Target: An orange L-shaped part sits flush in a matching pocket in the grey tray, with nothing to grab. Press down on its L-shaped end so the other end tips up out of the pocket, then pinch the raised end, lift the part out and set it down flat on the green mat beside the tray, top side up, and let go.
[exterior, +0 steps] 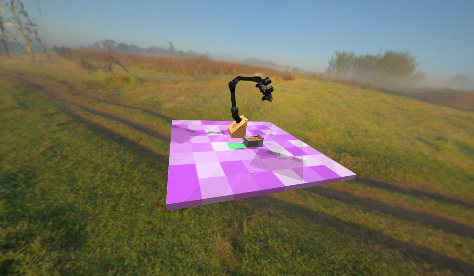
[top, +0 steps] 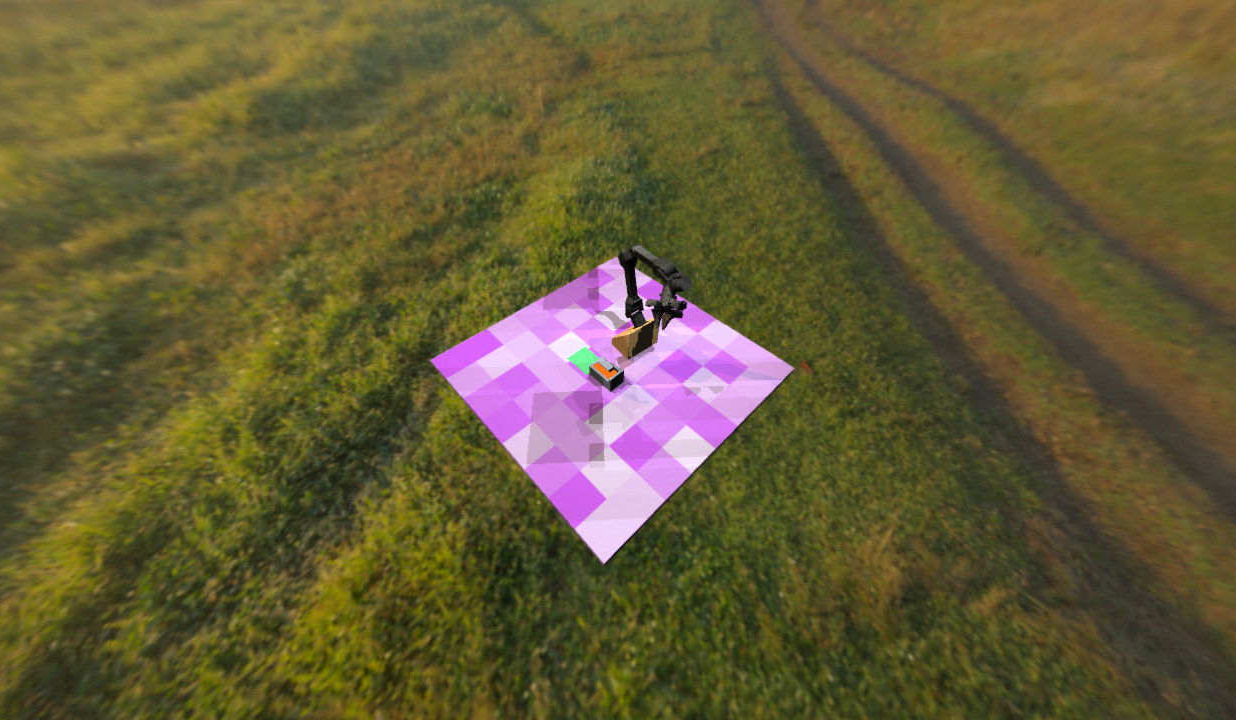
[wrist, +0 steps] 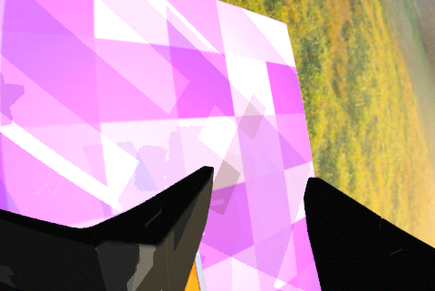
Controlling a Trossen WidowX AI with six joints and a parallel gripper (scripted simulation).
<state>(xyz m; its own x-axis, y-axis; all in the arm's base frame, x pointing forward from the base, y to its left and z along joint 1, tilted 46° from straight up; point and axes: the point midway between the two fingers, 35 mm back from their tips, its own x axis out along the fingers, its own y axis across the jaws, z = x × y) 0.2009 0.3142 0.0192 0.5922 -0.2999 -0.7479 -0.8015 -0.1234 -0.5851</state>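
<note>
My gripper tip is now 34 cm above the orange L-shaped part, 19 cm to the left of it and 11 cm short of it. Round my gripper tip: green mat 40 cm below, 36 cm to the right, 9 cm ahead.
</note>
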